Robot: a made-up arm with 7 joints.
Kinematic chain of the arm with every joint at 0, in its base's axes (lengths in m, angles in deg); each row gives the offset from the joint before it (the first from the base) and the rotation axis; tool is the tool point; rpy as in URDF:
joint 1: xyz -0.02 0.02 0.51 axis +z
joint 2: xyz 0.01 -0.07 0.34 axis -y
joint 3: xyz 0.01 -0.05 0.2 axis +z
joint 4: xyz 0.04 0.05 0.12 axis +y
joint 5: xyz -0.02 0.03 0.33 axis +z
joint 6: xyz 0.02 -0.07 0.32 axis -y
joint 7: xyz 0 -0.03 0.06 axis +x
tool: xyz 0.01 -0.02 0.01 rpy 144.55 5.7 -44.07
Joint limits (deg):
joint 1: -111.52..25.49
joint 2: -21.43..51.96
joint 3: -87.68..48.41
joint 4: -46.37..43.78
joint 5: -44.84..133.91
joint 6: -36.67..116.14
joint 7: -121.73..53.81
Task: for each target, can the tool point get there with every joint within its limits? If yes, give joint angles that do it. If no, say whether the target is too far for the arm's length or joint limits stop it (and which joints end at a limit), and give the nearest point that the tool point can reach.
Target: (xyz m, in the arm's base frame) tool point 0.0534 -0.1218 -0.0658
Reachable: no: joint limits stop it (at a limit: joint 1, joint 2, joint 4, joint 5, joint 6) | nearest point -0.6874 -0.4615 0.8585 | short by 1.232 m
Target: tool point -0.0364 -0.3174 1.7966
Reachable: yes | joints -7.73 1.20 -75.94 24.15 -9.23 102.19 -20.74
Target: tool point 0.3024 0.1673 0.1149
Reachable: no: joint limits stop it (at a limit: joint 1, joint 2, joint 4, joint 5, joint 6) | nearest point 0.3612 0.7067 0.8982 | short by 0.953 m
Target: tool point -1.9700 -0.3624 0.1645
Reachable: no: too far | nearest point -0.9411 -0.1606 0.8910 | short by 1.276 m
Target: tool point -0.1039 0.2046 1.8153
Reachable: yes | joints -81.18 8.25 -26.75 -1.21 -29.80 84.73 -66.98
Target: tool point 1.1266 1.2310 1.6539
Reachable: no: too far | nearest point 0.4719 0.7229 1.3394 | short by 0.886 m
